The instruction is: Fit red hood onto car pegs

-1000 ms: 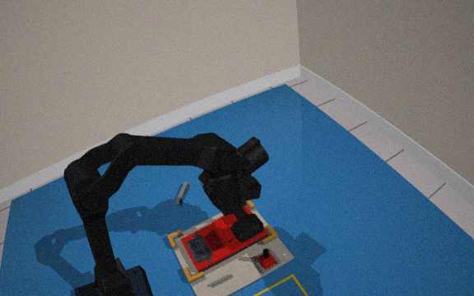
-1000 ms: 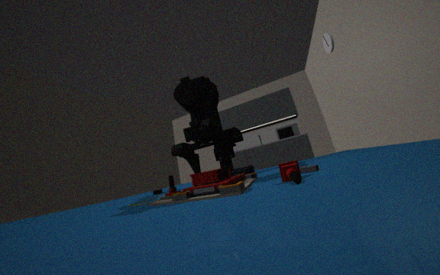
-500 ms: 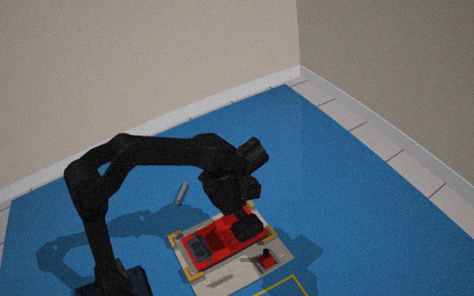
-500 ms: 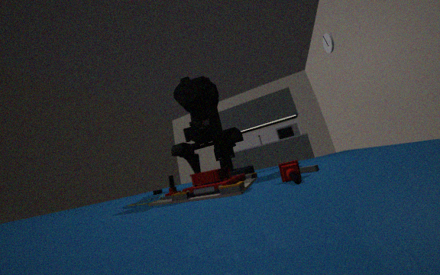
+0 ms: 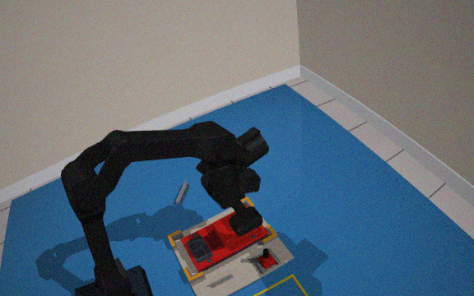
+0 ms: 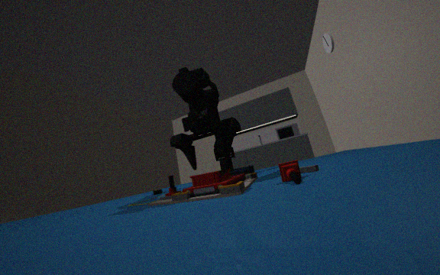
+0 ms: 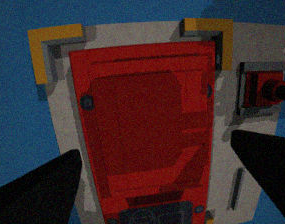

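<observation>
My gripper tip is 2 cm above the red hood. Also, from my gripper tip: jig: 4 cm behind, 2 cm to the right, 5 cm below.
</observation>
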